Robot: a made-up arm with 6 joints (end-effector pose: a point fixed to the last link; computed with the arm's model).
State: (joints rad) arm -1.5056 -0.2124 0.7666 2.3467 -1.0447 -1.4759
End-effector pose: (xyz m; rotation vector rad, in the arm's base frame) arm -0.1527 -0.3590 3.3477 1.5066 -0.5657 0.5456
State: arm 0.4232 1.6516 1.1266 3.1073 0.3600 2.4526
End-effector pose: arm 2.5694 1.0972 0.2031 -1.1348 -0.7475 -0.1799
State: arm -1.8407 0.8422 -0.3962 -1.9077 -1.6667 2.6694
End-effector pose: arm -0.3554 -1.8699 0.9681 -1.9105 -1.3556 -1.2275
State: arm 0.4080 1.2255 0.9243 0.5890 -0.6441 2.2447
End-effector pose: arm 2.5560 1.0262 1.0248 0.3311 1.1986 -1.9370
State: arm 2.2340 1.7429 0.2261 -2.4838 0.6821 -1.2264
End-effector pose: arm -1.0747 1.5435 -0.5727 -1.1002 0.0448 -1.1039
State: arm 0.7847 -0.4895 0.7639 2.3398 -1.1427 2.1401
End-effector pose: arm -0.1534 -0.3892 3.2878 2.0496 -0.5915 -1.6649
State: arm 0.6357 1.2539 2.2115 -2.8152 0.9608 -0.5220
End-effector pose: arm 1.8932 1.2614 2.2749 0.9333 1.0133 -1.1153
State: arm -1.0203 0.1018 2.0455 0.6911 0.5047 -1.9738
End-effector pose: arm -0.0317 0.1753 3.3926 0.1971 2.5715 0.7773
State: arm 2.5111 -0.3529 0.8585 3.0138 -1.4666 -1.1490
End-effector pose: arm 0.2556 -0.0700 3.3312 -0.7874 -1.2804 -1.8782
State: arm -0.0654 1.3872 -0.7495 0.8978 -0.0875 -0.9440
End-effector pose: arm 1.1173 -0.1068 0.0958 -1.1717 0.1614 0.8496
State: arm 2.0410 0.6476 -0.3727 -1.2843 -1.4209 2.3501
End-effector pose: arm -0.9460 1.4890 1.2139 2.1145 -1.1651 1.7530
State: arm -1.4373 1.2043 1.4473 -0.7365 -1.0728 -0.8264
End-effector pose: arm 0.5060 -2.6451 1.6792 -0.6871 0.1359 -1.9826
